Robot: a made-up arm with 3 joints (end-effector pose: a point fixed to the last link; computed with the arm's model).
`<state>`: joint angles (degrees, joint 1 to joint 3).
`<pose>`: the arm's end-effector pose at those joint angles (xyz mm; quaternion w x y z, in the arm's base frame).
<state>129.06 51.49 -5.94</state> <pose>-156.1 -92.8 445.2 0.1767 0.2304 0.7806 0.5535</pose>
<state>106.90 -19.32 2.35</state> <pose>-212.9 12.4 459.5 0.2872 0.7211 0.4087 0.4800</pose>
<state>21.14 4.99 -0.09</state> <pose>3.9 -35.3 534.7 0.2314 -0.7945 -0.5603 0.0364</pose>
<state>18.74 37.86 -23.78</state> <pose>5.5 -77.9 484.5 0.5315 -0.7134 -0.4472 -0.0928</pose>
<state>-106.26 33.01 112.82</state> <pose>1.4 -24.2 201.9 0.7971 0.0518 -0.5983 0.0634</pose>
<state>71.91 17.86 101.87</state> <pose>-116.3 -5.2 581.4 0.5341 0.2058 0.8126 -0.1101</pose>
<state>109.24 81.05 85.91</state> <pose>-131.0 -87.3 537.6 0.6227 -0.1867 0.7023 0.2899</pose>
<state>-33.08 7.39 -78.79</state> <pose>61.1 4.7 450.8 0.3671 -0.8706 0.2287 0.2344</pose>
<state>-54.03 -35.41 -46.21</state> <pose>79.3 61.1 394.4 0.1051 -0.8252 -0.0840 0.5485</pose>
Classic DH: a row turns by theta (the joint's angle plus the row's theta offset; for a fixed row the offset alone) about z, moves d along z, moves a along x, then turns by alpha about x. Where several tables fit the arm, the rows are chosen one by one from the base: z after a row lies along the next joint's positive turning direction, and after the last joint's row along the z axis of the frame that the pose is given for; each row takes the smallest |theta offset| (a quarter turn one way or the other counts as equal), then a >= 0, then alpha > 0; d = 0 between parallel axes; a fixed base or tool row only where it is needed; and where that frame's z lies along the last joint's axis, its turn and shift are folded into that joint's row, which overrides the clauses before.
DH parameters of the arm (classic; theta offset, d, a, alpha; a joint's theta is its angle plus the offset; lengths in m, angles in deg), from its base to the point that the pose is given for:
base (fixed): 0 0.389 -0.0581 90
joint 1: 90 -0.0212 0.0093 90
joint 2: -90 0.1155 0.0021 -90
joint 3: -23.03 0.0926 -0.0474 -137.88
tool (fixed): 2.09 -0.0218 0 0

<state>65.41 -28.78 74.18</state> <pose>-93.1 59.3 582.7 0.3877 0.5856 0.6568 -0.2748</pose>
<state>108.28 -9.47 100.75</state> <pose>-219.5 45.3 509.4 0.7109 0.4207 0.5412 -0.1573</pose>
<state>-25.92 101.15 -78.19</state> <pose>-5.0 -84.9 346.9 0.8991 -0.2893 0.3001 0.1337</pose>
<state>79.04 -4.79 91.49</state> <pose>-142.4 28.6 573.4 0.5307 0.3987 0.7261 -0.1793</pose>
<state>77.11 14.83 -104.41</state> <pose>-159.1 12.0 482.9 0.5580 -0.6044 -0.0265 -0.5680</pose>
